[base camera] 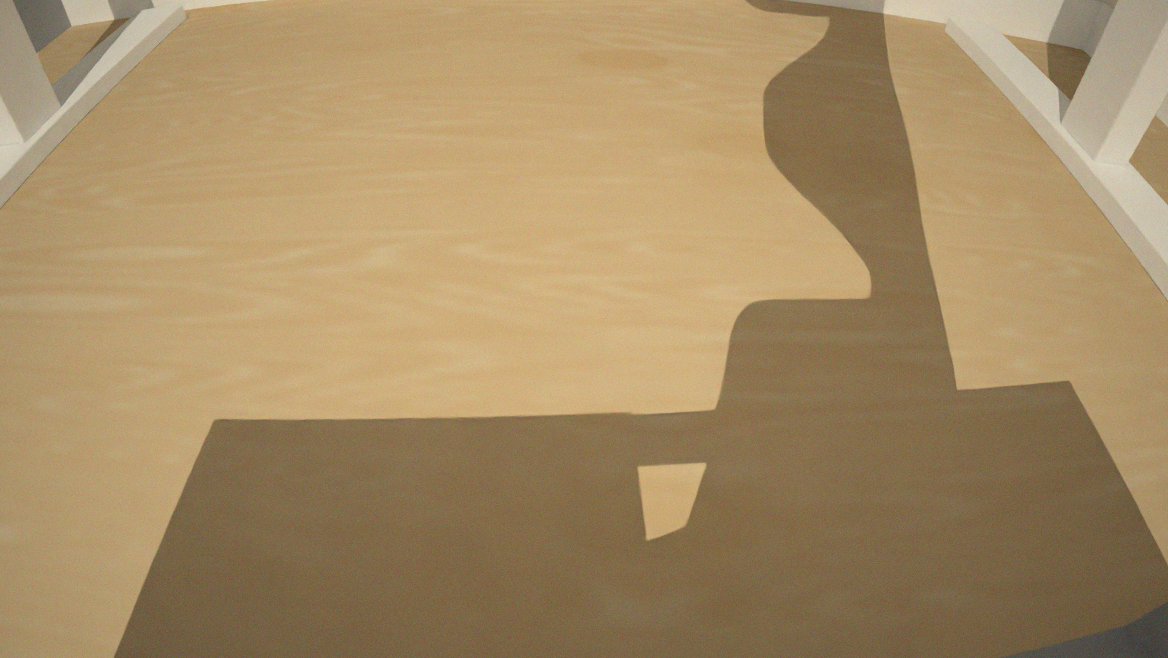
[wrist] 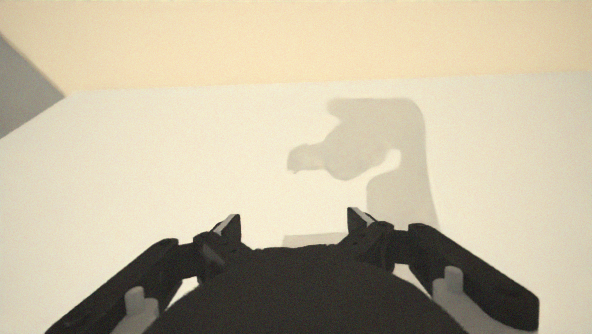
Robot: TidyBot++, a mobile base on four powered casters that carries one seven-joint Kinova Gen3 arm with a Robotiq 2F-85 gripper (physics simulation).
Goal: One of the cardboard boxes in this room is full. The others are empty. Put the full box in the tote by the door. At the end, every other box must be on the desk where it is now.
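Frame: origin at the arm's base, x ahead, y left, z up, level; metres.
Seen in the pictures: gripper, fingertip midpoint: [wrist: 294,222].
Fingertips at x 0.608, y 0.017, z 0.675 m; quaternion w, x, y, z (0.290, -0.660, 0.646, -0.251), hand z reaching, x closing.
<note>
A point is followed by its place in that frame.
My gripper [wrist: 294,222] @(z 0.675, x 0.608, y 0.017 m) is open in the wrist view, its two fingertips wide apart with nothing between them. It hangs over the pale white desk top [wrist: 150,160] @(z 0.554, x 0.807, y 0.313 m), above which the arm's grey shadow falls right of centre. A faint darker patch shows on the desk just behind the gripper's palm; I cannot tell if it is a shadow. No cardboard box shows in either view, and the tote by the door does not show. The gripper is not seen in the base camera view.
In the base camera view, white desk legs with long foot bars [base camera: 89,102] @(z -0.386, x 0.819, y 0.561 m) [base camera: 1054,122] @(z -0.371, x 0.708, y -0.605 m) stand at left and right on the wooden floor [base camera: 408,245] @(z -0.396, x 0.516, y 0.101 m). A pale wall runs along the back. The robot's shadow covers the near floor. The desk's far edge crosses the upper wrist view.
</note>
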